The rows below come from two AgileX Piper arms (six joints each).
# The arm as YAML. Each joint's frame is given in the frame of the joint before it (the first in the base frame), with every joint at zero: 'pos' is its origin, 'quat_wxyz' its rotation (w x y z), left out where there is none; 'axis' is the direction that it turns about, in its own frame. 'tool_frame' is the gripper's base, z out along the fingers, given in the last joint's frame.
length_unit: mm
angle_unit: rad
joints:
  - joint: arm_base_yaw
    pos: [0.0, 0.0, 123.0]
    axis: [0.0, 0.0, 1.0]
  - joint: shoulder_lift
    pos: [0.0, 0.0, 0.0]
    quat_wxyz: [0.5, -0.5, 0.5, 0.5]
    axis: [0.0, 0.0, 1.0]
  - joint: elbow
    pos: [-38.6, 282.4, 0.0]
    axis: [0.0, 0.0, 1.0]
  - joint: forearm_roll
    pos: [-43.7, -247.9, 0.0]
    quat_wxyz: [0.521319, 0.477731, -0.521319, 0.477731]
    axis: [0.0, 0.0, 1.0]
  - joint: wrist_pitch
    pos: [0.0, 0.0, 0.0]
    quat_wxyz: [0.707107, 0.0, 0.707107, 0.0]
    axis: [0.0, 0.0, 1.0]
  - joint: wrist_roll
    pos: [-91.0, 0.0, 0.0]
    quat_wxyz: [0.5, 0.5, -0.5, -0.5]
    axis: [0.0, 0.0, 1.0]
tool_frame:
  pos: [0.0, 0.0, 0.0]
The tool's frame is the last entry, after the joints.
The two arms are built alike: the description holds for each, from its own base.
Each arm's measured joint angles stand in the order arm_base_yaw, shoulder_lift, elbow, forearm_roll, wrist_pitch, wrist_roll.
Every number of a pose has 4 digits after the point.
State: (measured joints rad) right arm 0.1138 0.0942 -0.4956 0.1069 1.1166 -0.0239; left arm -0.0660 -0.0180 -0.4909 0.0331 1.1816 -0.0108
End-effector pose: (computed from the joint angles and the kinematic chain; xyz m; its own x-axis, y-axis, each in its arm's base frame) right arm 0.0060 0.0095 0.2720 -0.5862 -0.0438 -0.8090 -0.1767 0.9814 0.0749; left arm -0.0118 0.0036 0.2652 -0.5512 0.0382 -0.8335 0.0414 0.9990 0.0184
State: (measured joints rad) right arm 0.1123 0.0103 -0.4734 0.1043 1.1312 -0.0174; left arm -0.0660 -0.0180 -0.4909 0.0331 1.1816 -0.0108
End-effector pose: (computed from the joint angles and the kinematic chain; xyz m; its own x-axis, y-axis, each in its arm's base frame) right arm -0.0048 0.0081 0.2648 -0.5485 -0.0347 -0.8354 -0.1751 0.9817 0.0742; left arm -0.0118 0.0036 0.2652 -0.5512 0.0382 -0.8335 0.0414 0.9990 0.0184
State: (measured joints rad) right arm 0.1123 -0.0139 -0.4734 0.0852 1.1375 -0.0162; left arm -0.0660 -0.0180 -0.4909 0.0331 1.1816 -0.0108
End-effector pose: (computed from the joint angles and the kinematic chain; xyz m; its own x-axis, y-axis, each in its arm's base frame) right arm -0.0083 0.0061 0.2640 -0.5326 -0.0404 -0.8454 -0.1663 0.9844 0.0577; left arm -0.0118 0.0036 0.2652 -0.5512 0.0382 -0.8335 0.0414 0.9990 0.0184
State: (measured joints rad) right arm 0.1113 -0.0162 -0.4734 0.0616 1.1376 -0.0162; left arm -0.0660 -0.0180 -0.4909 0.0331 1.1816 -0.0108
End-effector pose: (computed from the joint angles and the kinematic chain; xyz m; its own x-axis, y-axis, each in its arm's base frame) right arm -0.0083 0.0042 0.2639 -0.5295 -0.0494 -0.8469 -0.1528 0.9875 0.0379; left arm -0.0118 0.0036 0.2652 -0.5512 0.0382 -0.8335 0.0414 0.9990 0.0184
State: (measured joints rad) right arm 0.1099 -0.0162 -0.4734 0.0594 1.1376 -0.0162; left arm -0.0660 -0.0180 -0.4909 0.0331 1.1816 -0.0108
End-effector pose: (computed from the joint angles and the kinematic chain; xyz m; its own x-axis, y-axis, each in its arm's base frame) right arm -0.0083 0.0040 0.2639 -0.5294 -0.0496 -0.8469 -0.1503 0.9880 0.0360; left arm -0.0118 0.0036 0.2652 -0.5512 0.0382 -0.8335 0.0414 0.9990 0.0184
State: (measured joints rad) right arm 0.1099 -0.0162 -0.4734 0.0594 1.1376 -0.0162; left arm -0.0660 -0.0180 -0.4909 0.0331 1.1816 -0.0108
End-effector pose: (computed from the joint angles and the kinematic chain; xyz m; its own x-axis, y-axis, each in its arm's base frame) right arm -0.0083 0.0040 0.2639 -0.5294 -0.0496 -0.8469 -0.1503 0.9880 0.0360; left arm -0.0118 0.0036 0.2652 -0.5512 0.0382 -0.8335 0.0414 0.9990 0.0184
